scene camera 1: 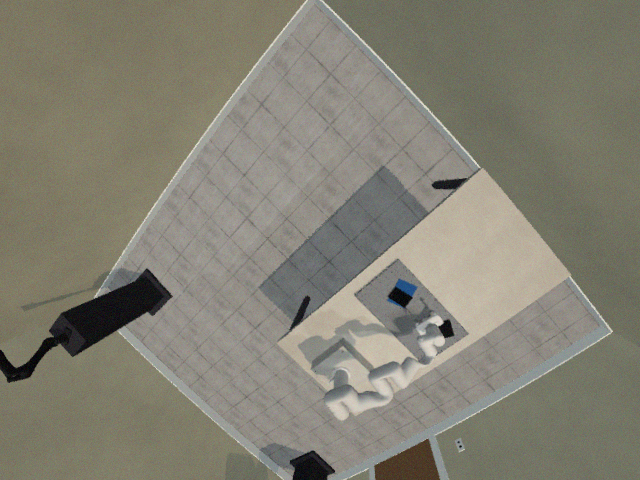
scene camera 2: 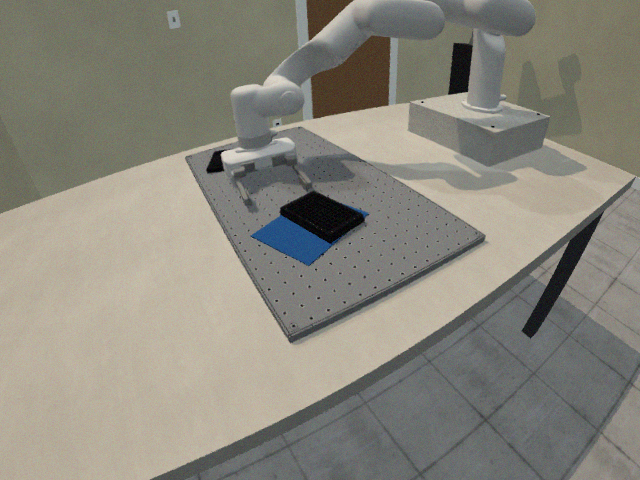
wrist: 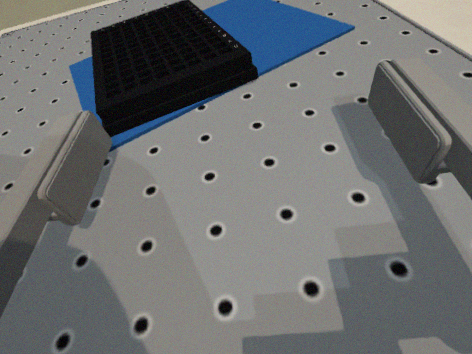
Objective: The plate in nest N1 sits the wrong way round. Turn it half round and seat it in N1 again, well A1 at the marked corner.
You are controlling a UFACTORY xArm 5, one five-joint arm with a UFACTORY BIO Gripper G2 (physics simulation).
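A black well plate lies flat on a blue mat, set toward one side of it. Small pale marks run along one plate edge in the wrist view; well A1 cannot be made out. My gripper is open and empty, its fingers apart above the board, beside the mat and short of the plate. A low black piece, possibly nest N1, is on the board behind the gripper, partly hidden by it in scene camera 2. No label or corner mark is readable.
The grey perforated board lies on the beige table. The arm stands on a grey base block beside the board. Arm shadows fall across the board and table.
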